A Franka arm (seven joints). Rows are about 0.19 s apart.
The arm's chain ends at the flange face. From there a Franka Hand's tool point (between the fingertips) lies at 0.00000 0.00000 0.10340 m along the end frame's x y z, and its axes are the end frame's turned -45 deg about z.
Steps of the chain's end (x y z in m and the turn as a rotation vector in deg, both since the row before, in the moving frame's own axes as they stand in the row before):
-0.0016, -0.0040, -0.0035, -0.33, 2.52, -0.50
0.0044, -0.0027, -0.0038, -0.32, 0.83, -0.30
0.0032, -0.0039, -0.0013, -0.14, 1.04, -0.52
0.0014, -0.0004, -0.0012, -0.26, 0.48, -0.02
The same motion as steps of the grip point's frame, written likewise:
0.0045, -0.0003, -0.0036, -2.02, 1.55, -0.50
0.0057, 0.0027, -0.0038, -0.81, 0.36, -0.30
0.0062, 0.0010, -0.0013, -0.83, 0.64, -0.52
0.0016, 0.0017, -0.0012, -0.52, 0.16, -0.02

